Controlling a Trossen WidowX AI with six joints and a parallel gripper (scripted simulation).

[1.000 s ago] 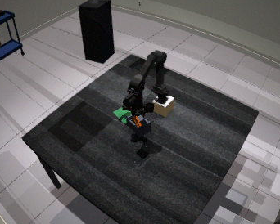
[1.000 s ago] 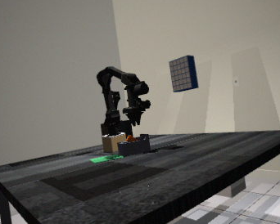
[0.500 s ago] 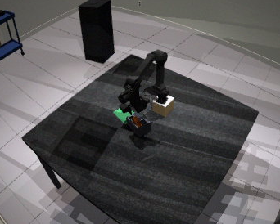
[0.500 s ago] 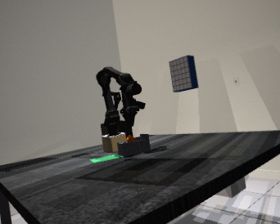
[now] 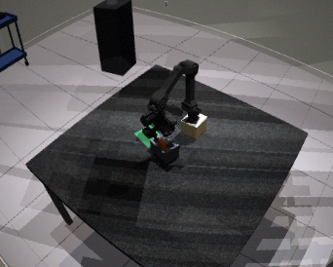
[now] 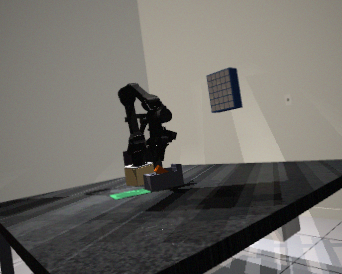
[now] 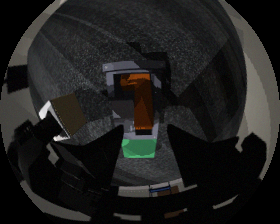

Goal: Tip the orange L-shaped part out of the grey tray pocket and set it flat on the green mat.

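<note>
My gripper tip is now 70 mm above the orange L-shaped part and 40 mm to the right of it. The rest, counted from my gripper tip: green mat (130 mm below, 120 mm to the right, 80 mm behind).
</note>
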